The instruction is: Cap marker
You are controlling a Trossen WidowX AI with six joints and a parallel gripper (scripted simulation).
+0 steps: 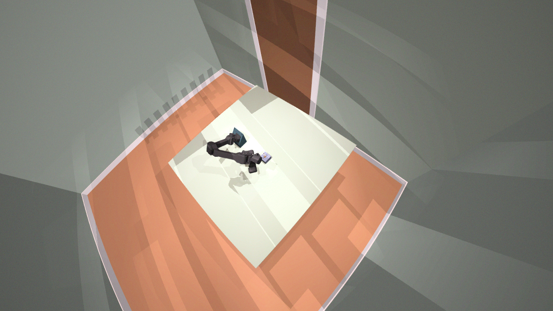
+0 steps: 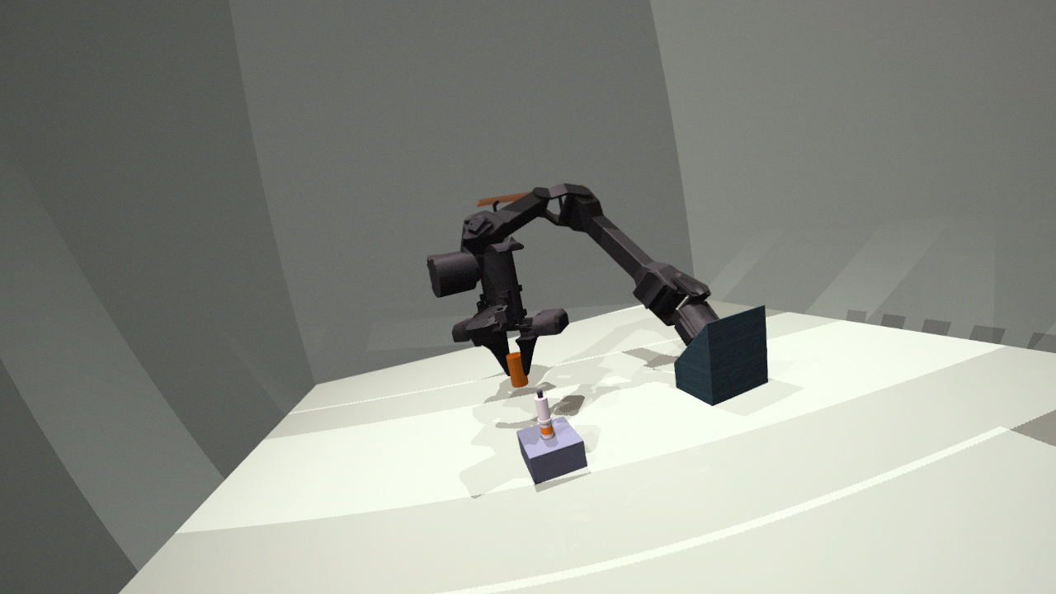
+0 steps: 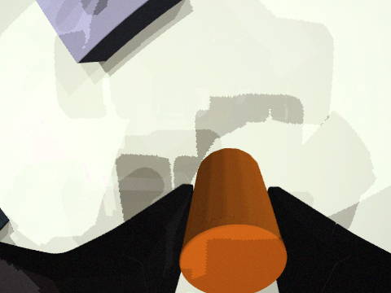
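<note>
Right now my gripper tip is 1 cm past the holder block, 13 cm to the right of it and 7 cm above it. The rest, counted from my gripper tip: orange cap 1 cm above.
</note>
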